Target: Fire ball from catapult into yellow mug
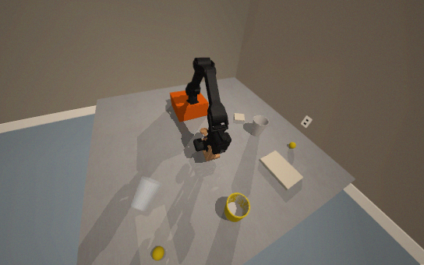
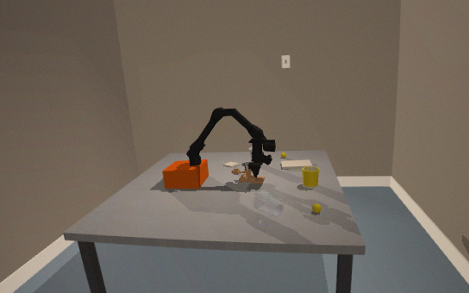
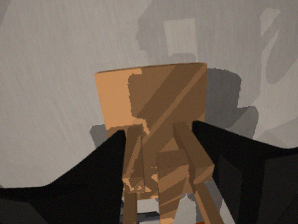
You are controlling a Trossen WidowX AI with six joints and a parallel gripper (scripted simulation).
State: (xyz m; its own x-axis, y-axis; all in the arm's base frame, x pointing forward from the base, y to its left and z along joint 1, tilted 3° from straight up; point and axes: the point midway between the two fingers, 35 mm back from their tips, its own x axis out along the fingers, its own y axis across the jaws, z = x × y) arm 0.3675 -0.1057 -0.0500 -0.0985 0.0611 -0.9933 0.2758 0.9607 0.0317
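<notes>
The small black ball is 190 mm to the left of my gripper tip, 110 mm behind it and 30 mm below it. The rest, counted from my gripper tip: wooden catapult (60 mm behind, 40 mm to the left, 20 mm above); yellow mug (290 mm ahead, 90 mm to the right, 20 mm below); beige board (290 mm ahead, 260 mm to the left, 40 mm below).
</notes>
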